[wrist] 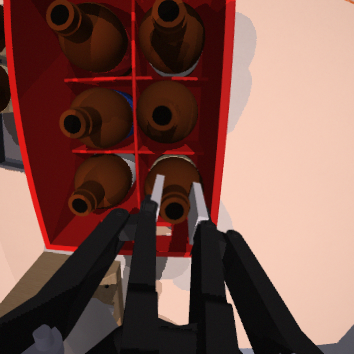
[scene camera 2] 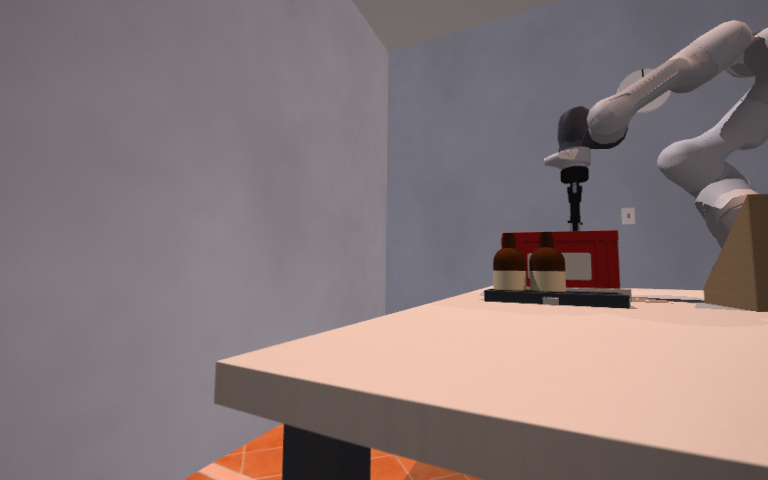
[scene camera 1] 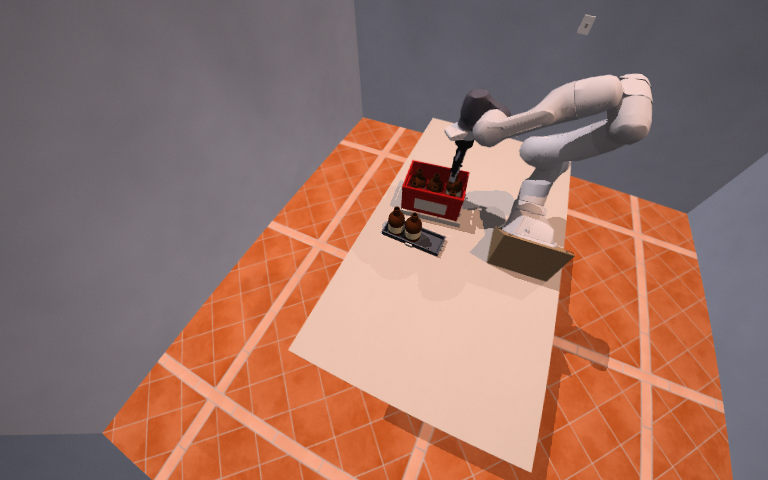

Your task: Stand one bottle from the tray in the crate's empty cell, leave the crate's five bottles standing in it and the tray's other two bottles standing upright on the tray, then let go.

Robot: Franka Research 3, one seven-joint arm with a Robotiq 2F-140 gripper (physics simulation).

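The red crate (scene camera 1: 453, 210) (scene camera 2: 606, 260) (wrist: 226, 100) stands on the table. My gripper (scene camera 1: 453, 176) (wrist: 175, 189) is shut on a brown bottle (scene camera 1: 454, 189) (wrist: 172, 175), which is down inside the corner cell nearest my fingers in the wrist view. Whether its base touches the crate floor is hidden. The other five cells each hold a brown bottle, such as the one beside it (wrist: 102, 182) and the middle one (wrist: 167, 107). Two brown bottles (scene camera 1: 395, 221) (scene camera 1: 413, 227) (scene camera 2: 509, 266) (scene camera 2: 547, 266) stand upright on the dark tray (scene camera 1: 430, 243) (scene camera 2: 606, 300).
The crate's walls and red dividers (wrist: 135, 100) surround the held bottle closely. A wooden block (scene camera 1: 529, 254) (scene camera 2: 736, 266) (wrist: 50, 280) stands by the arm's base. The tray lies alongside the crate's labelled long side.
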